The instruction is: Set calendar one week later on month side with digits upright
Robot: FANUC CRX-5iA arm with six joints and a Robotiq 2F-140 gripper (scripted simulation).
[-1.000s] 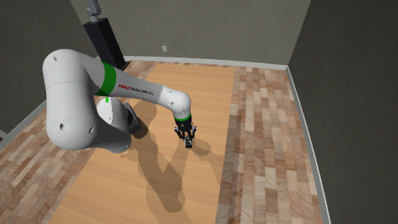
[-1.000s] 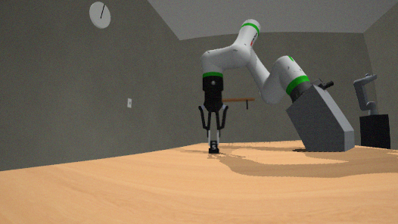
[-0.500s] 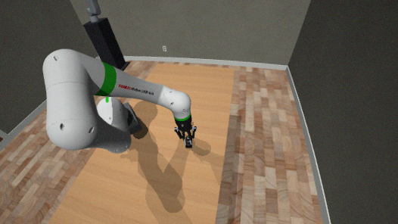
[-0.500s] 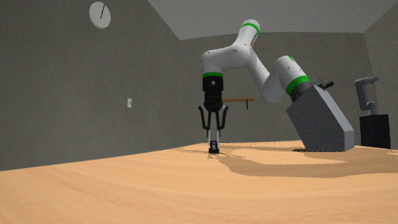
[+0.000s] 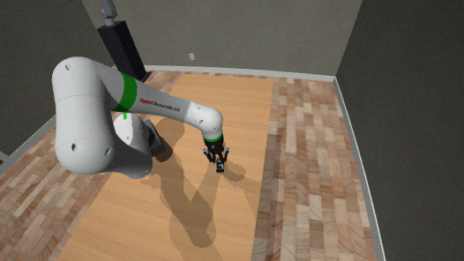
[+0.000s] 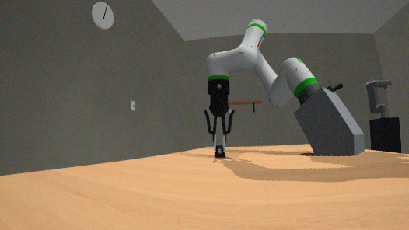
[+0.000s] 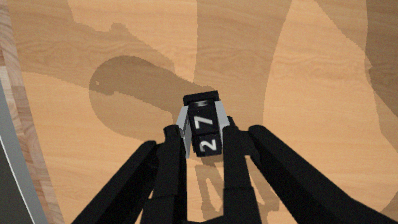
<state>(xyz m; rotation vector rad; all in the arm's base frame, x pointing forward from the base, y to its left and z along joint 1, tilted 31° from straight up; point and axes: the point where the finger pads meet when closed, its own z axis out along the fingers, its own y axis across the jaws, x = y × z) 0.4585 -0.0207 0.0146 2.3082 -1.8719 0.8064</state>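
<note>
The black cube is 3 cm below my hand. Round my hand: black calendar cube: 3 cm to the left, 3 cm below; then black tray: 2 cm to the left, 5 cm below.
</note>
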